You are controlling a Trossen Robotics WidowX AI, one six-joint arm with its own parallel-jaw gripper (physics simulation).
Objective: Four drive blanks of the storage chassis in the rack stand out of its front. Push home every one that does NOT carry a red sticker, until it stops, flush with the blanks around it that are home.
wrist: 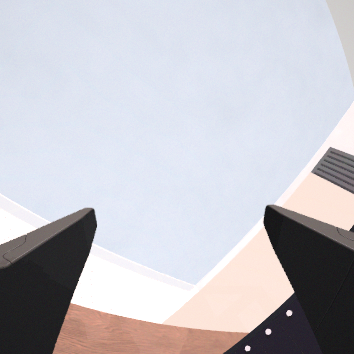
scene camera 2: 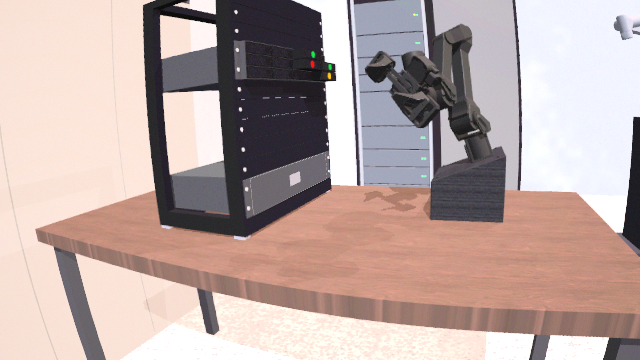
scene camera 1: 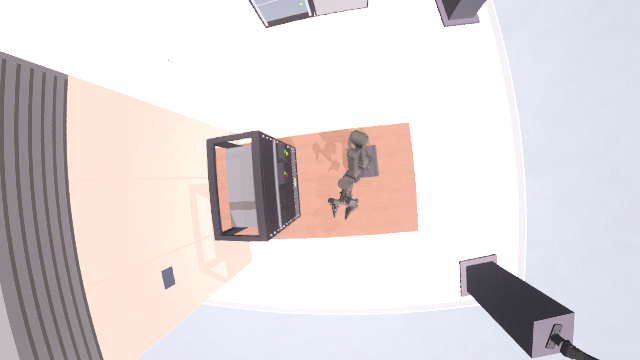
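Seen in the pictures: gripper, between the fingertips: (wrist: 181,216) (scene camera 2: 379,80) (scene camera 1: 340,219); arm's base, origin of its link: (scene camera 2: 482,157) (scene camera 1: 368,161).
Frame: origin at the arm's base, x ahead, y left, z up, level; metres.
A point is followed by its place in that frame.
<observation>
The storage chassis (scene camera 2: 265,61) {x 0.501, y 0.193, z 0.261 m} sits in the upper part of the black rack (scene camera 1: 257,190) {x 0.531, y 0.067, z 0.460 m} (scene camera 2: 231,130) {x 0.539, y 0.303, z 0.106 m}. Four blanks stand out of its front in two stacked pairs. In the nearer pair in scene view 2, the upper blank has a green sticker (scene camera 2: 313,54) {x 0.449, y 0.001, z 0.290 m} and the lower has a red sticker (scene camera 2: 312,64) {x 0.450, y 0.011, z 0.261 m}. In the farther pair, the upper has a green sticker (scene camera 2: 330,66) {x 0.438, y -0.114, z 0.263 m} and the lower a yellow sticker (scene camera 2: 329,76) {x 0.440, y -0.104, z 0.231 m}. My gripper (scene camera 1: 340,217) {x 0.215, y 0.295, z 0.190 m} (scene camera 2: 398,93) (wrist: 181,216) {x 0.215, y 0.295, z 0.190 m} is open and empty, in front of the rack and apart from it. The blanks do not show in the wrist view.
The rack and the arm's dark base block (scene camera 1: 371,162) (scene camera 2: 467,197) {x 0.043, y 0.095, z -0.083 m} stand on the wooden table (scene camera 1: 390,200) {x -0.127, y 0.287, z -0.143 m} (scene camera 2: 425,260) {x 0.127, y 0.345, z -0.143 m}. A grey unit (scene camera 2: 270,190) {x 0.515, y 0.184, z -0.053 m} fills the rack's bottom. A rack cabinet (scene camera 2: 392,115) stands behind the table. The rack's edge shows at the wrist view's lower right.
</observation>
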